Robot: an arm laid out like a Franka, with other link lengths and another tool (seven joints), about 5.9 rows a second.
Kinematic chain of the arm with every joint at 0, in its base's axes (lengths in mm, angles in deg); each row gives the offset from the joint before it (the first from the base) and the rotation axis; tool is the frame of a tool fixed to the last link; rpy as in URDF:
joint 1: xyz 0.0 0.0 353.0 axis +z
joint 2: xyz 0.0 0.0 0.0 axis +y
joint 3: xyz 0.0 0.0 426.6 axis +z
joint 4: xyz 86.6 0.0 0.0 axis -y
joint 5: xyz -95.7 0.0 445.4 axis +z
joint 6: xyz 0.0 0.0 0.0 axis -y
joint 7: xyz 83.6 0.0 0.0 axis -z
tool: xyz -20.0 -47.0 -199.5 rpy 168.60 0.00 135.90
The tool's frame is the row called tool.
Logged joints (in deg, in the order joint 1, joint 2, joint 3, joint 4, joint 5, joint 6, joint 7), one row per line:
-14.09, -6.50, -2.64, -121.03, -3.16, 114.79, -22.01
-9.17, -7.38, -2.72, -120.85, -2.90, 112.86, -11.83
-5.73, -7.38, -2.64, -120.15, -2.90, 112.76, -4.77
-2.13, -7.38, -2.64, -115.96, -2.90, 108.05, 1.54
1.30, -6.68, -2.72, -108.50, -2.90, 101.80, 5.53
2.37, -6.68, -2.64, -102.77, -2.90, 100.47, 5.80
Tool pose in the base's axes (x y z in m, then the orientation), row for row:
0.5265, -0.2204, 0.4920, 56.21, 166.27, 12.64
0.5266, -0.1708, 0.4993, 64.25, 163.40, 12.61
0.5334, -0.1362, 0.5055, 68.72, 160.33, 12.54
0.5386, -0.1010, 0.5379, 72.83, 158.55, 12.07
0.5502, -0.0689, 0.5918, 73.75, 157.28, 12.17
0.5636, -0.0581, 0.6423, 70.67, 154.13, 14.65
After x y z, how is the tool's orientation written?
As a rotation vector, in degrees.
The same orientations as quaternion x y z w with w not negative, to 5 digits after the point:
0.31923, 0.94430, 0.07179, 0.03517
0.36478, 0.92769, 0.07159, 0.03464
0.39255, 0.91585, 0.07163, 0.04461
0.41601, 0.90565, 0.06894, 0.04454
0.42296, 0.90201, 0.06980, 0.05113
0.41372, 0.90231, 0.08576, 0.08550

